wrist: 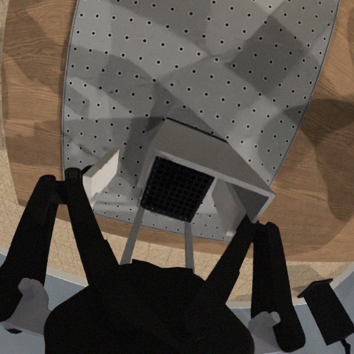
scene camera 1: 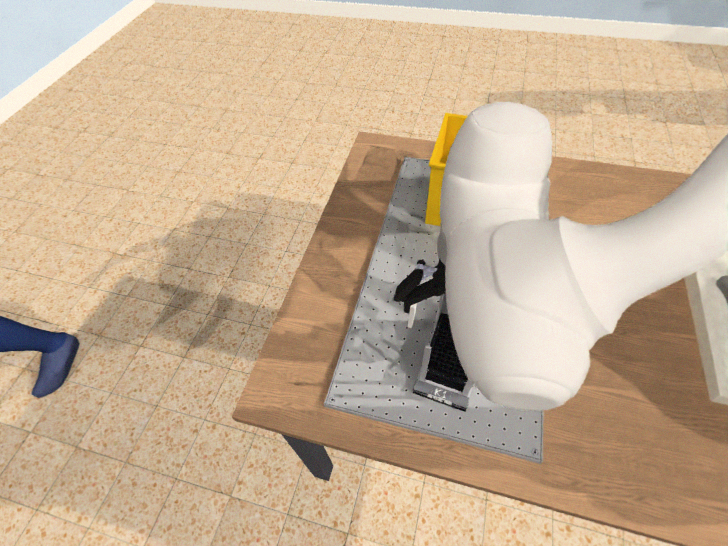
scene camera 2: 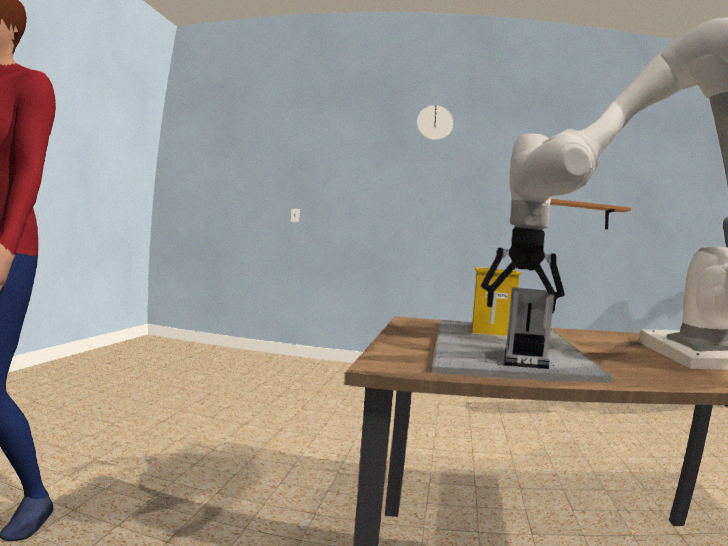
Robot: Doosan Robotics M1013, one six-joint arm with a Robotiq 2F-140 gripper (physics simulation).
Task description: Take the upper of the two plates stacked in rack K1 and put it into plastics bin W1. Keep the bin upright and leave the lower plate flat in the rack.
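Frame: origin at the arm's base, x back, y left, z down, level; centimetres.
Seen in the pictures: gripper, fingertip midpoint: (scene camera 1: 446, 328) (scene camera 2: 518, 325); arm's base, origin of the base link: (scene camera 2: 705, 344).
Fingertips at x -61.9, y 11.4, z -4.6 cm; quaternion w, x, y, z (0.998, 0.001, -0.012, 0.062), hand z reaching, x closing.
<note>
Offsets run from my fingertips to a thing's top centre. Level surfaces: height alone.
Rack K1 @(dx +1.6, dy +3.3, dz -8.1 cm) (scene camera 1: 458, 399) (scene camera 2: 520, 305) (wrist: 200, 150) is a tall grey holder standing upright on the perforated board. A black gridded plate @(dx +1.8, dy +2.3, dz +2.4 cm) (scene camera 1: 445, 376) (scene camera 2: 529, 343) (wrist: 175, 192) lies flat low inside it; a second plate cannot be told apart below it. My gripper (scene camera 2: 522, 302) (wrist: 167, 172) is wide open above the plate, with one pale fingertip on each side of it and nothing between them. The arm hides most of the gripper in scene camera 1. Plastics bin W1 @(dx +2.1, dy -39.0, dz -10.9 cm) (scene camera 1: 433, 193) (scene camera 2: 480, 317) is yellow, upright and partly hidden behind the arm, beyond the rack.
The grey perforated board @(dz +7.1 cm) (scene camera 1: 364, 358) (scene camera 2: 458, 358) (wrist: 200, 30) lies on the wooden table @(dz +8.4 cm) (scene camera 1: 282, 376) (scene camera 2: 382, 352). A person (scene camera 2: 26, 176) in a red top stands left of the table; one leg (scene camera 1: 29, 337) shows in scene camera 1. The robot's base (scene camera 2: 705, 299) stands at the right.
</note>
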